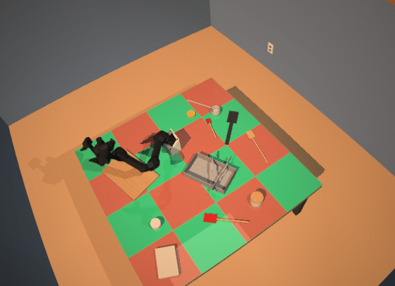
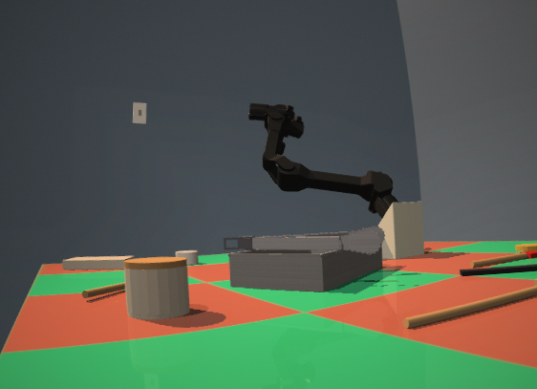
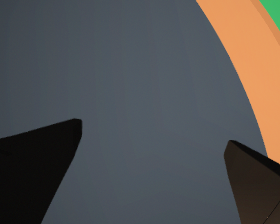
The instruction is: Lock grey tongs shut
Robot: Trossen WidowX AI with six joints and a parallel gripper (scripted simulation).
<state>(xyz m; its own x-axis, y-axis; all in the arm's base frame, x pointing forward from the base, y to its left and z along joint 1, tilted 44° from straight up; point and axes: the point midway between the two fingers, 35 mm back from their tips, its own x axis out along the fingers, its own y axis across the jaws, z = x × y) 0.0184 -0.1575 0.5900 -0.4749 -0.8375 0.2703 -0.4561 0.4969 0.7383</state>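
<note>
My gripper tip is 38 cm short of the yellow mark, 64 cm to the right of it and 33 cm above it. The rest, counted from my gripper tip: cream cylinder 44 cm ahead, 17 cm to the left, 39 cm below; then flat beige slab 68 cm ahead, 11 cm to the left, 39 cm below; then wooden board 18 cm to the left, 40 cm below.
</note>
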